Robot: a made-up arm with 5 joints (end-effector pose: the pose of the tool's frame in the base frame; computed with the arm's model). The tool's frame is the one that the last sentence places.
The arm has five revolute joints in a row. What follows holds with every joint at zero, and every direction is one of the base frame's. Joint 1 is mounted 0.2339 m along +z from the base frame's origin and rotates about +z. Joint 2 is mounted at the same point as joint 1 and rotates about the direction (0, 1, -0.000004). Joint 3 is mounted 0.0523 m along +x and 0.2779 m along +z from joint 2 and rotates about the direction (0, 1, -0.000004). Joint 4 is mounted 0.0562 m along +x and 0.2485 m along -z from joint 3 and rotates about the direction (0, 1, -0.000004). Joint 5 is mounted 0.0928 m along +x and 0.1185 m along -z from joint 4 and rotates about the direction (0, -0.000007, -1). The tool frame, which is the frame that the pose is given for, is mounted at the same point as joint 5; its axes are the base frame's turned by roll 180, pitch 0 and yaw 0 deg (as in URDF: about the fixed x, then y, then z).
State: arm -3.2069 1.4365 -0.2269 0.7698 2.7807
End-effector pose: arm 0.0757 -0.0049 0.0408 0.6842 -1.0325 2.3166
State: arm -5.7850 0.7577 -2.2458 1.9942 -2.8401
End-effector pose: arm 0.4436 0.2413 0.2867 -2.9785 -0.4813 -2.9850
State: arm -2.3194 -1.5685 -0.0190 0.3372 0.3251
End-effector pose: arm -0.0759 -0.0817 0.3979 -2.3754 -1.1183 -3.1386
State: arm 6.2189 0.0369 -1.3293 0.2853 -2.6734
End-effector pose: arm 0.4657 -0.0300 0.5106 2.5216 0.8546 2.3194
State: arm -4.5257 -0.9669 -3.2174 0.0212 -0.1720
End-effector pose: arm 0.1098 -0.5813 0.4941 -0.2726 0.9979 -1.7053
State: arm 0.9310 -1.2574 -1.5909 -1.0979 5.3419
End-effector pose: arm -0.2268 -0.3048 0.6388 -0.6986 0.4381 2.9695
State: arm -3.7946 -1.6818 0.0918 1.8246 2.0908
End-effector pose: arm -0.0223 0.0171 0.1792 2.9371 -0.1158 0.4097
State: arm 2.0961 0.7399 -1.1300 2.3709 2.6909
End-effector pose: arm -0.1137 0.1962 0.1575 0.7865 -0.9712 1.2144
